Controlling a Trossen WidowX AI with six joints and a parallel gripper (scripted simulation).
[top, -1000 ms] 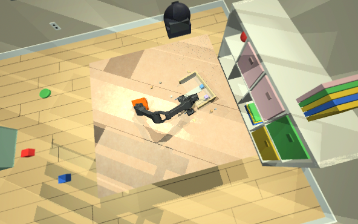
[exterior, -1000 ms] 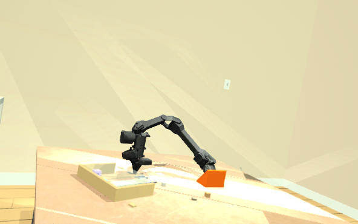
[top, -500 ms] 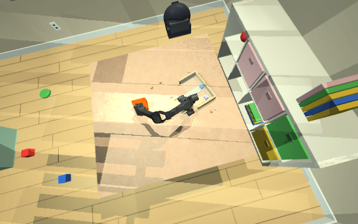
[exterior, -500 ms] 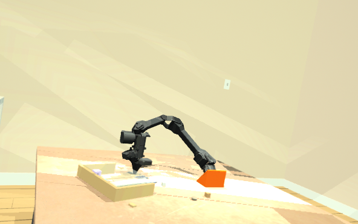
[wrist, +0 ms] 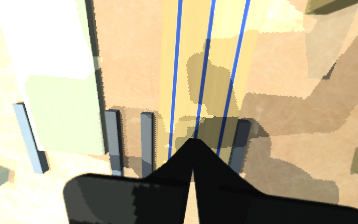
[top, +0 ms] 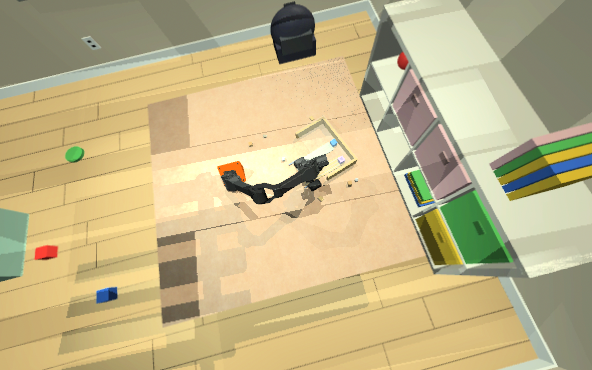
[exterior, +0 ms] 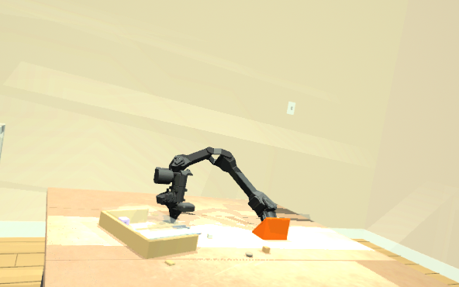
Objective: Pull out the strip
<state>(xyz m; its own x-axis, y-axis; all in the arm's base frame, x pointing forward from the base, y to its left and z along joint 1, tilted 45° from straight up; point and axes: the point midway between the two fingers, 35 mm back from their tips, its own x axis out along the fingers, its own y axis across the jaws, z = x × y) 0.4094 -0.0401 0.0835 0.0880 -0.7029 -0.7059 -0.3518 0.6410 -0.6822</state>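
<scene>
Now: the lilac cube 20 cm ahead of my gripper tip, 7 cm to the left of it and 2 cm above it. Also, from my gripper tip: pale green strip (6 cm ahead, 13 cm to the left).
</scene>
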